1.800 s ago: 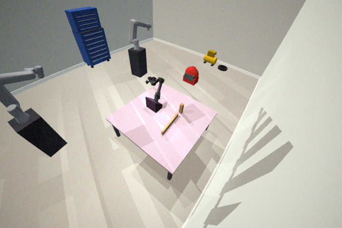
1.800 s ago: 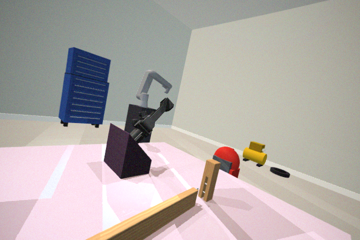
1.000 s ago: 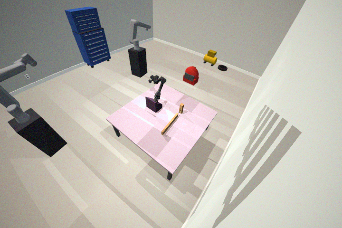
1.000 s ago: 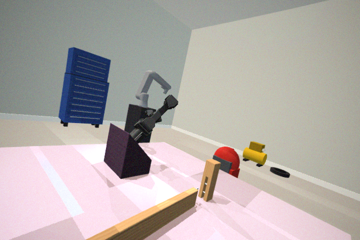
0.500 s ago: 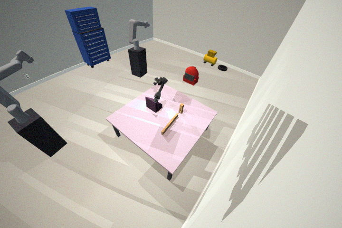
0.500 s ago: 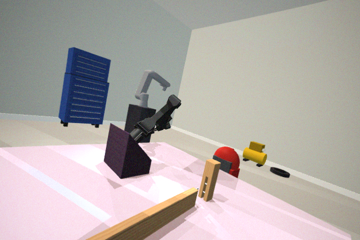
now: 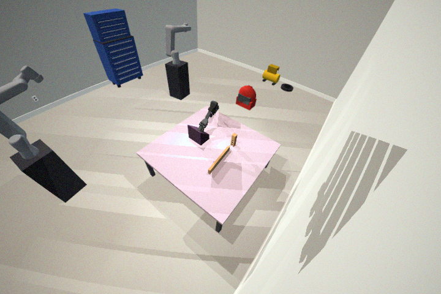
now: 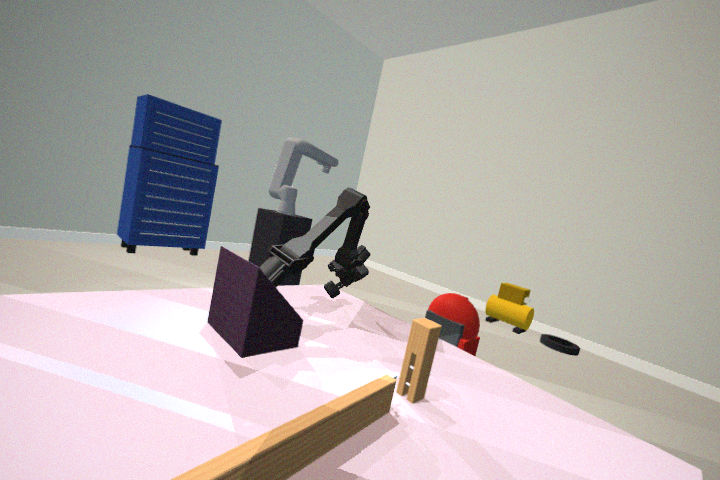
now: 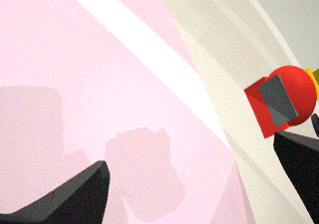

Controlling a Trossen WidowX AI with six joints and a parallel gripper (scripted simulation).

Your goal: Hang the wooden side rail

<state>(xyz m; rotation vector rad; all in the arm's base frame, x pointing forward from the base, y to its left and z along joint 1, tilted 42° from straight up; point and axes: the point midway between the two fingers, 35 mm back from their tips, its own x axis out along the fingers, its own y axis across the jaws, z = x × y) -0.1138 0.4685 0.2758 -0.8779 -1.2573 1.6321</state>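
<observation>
Now: the headboard post 53 cm ahead of my gripper tip, 39 cm to the right of it and 2 cm above it.
</observation>
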